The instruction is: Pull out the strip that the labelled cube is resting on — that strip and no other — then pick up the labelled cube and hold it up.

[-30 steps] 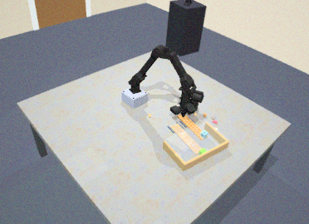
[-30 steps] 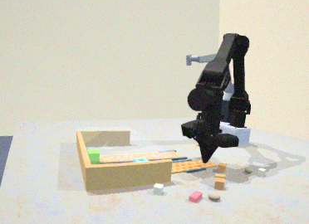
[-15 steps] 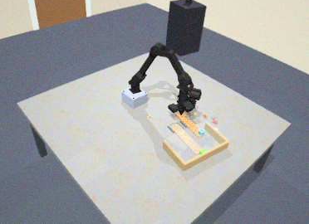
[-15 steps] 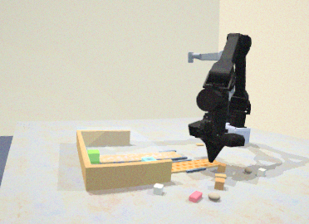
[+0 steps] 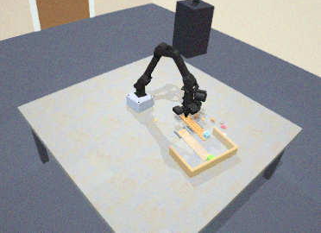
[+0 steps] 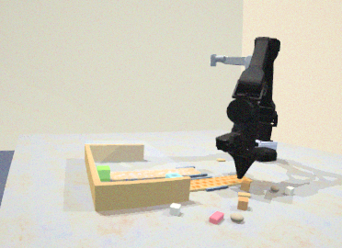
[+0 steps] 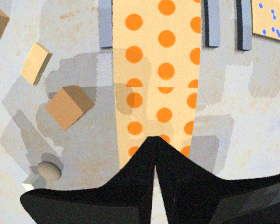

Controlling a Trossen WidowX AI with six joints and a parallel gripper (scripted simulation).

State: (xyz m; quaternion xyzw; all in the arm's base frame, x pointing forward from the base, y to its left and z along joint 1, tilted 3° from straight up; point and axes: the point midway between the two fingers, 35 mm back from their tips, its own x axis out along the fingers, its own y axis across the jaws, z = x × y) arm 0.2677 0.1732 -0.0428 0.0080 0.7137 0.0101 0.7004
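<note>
My gripper tip is 9 cm short of the orange dotted strip. Also, from my gripper tip: pink block (19 cm ahead, 15 cm to the left).
</note>
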